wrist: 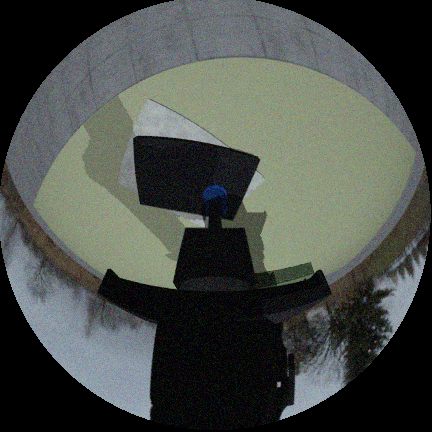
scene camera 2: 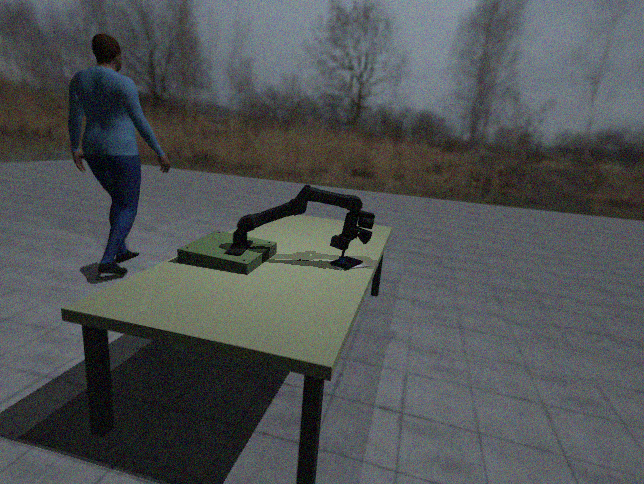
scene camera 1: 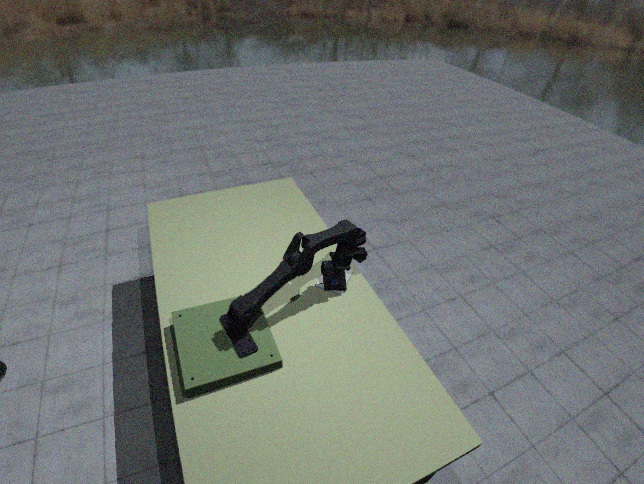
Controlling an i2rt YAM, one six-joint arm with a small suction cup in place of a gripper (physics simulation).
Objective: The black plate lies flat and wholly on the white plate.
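Frame: origin at the arm's base, x back, y down, z right, level; metres.
Seen in the pictures: end effector, tool point: [wrist: 214, 192] [scene camera 2: 340, 263] [scene camera 1: 332, 284]; arm's base, origin of the base link: [scene camera 2: 239, 248] [scene camera 1: 238, 333].
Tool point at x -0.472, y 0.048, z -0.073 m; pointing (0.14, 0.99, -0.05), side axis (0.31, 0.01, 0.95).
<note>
Offsets run from my tool point to a thing's middle. Level surfaces: height alone.
The black plate {dx -0.028, dy -0.002, dz -0.023 m} [wrist: 181, 173] [scene camera 2: 347, 262] is a dark square that lies on the white plate {dx -0.033, dy +0.006, dz -0.032 m} [wrist: 160, 118] [scene camera 2: 365, 264] near the table's right edge. White shows past its far, left and right sides in the wrist view. I cannot tell whether the near edge overhangs. My suction cup [wrist: 214, 193] [scene camera 2: 342, 254] is blue and stands over the near right part of the black plate, at or just above its surface. In scene camera 1 the wrist [scene camera 1: 334, 276] hides both plates.
The arm's green base block [scene camera 1: 200, 355] [scene camera 2: 210, 252] sits on the pale green table {dy +0.009 m} [scene camera 1: 349, 394] [scene camera 2: 238, 307]. The plates lie close to the table's edge [scene camera 1: 373, 288]. A person in blue [scene camera 2: 109, 120] walks on the paving beyond the table's far left.
</note>
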